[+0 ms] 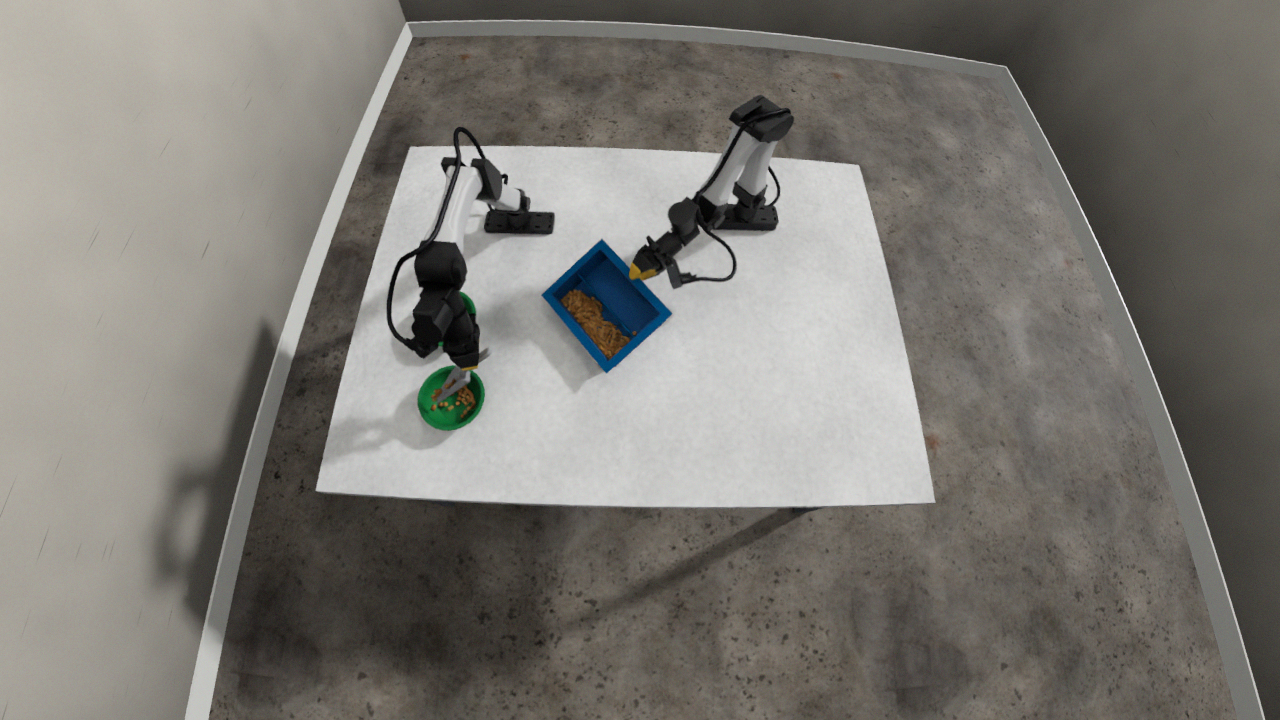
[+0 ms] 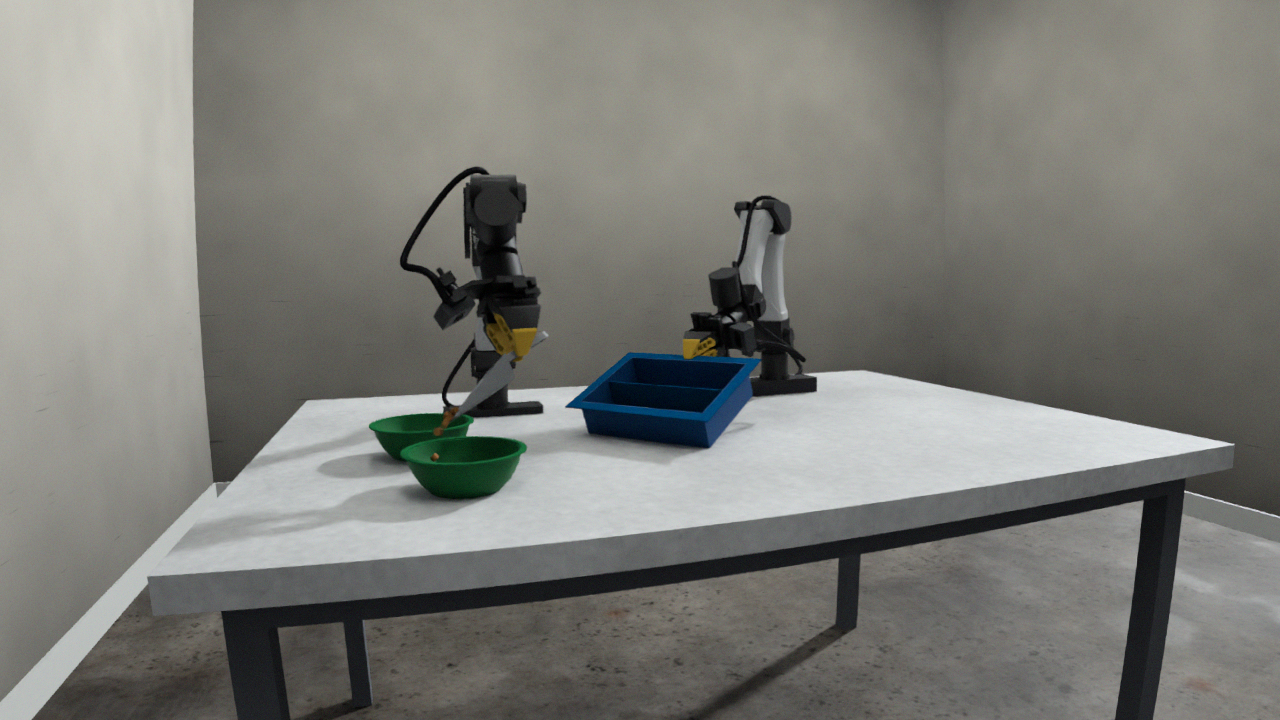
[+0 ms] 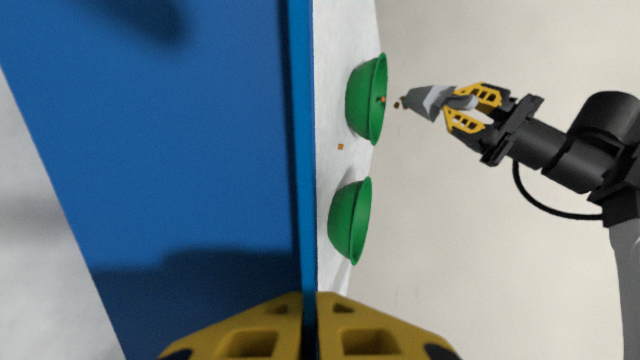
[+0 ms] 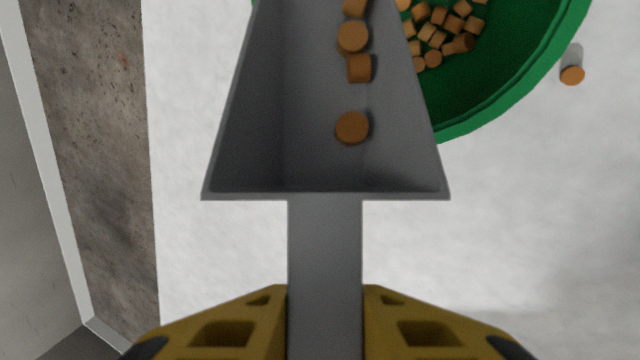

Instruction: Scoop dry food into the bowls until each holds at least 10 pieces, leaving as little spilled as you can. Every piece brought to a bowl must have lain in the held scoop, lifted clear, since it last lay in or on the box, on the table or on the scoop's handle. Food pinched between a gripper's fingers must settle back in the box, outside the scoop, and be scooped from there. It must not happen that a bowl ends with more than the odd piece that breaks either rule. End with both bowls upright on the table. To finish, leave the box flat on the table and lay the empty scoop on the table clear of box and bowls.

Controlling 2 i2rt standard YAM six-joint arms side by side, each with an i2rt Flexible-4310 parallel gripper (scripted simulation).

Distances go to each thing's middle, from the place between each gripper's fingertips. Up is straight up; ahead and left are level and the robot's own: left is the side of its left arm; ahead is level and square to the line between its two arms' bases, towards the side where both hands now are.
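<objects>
My left gripper (image 2: 687, 360) is 50 mm above the blue box (image 2: 672, 387), 50 mm short of it and 70 mm to the left of it. As for the grey scoop (image 4: 276, 141), I find it 20 mm above my left hand, 250 mm ahead of it and 390 mm to the right of it.
My right hand (image 2: 519, 358) is 3 cm above the grey scoop, and it is also 2 cm short of the scoop and 3 cm to the left of it. The blue box is 10 cm below my right hand, 18 cm behind it and 29 cm to the left of it.
</objects>
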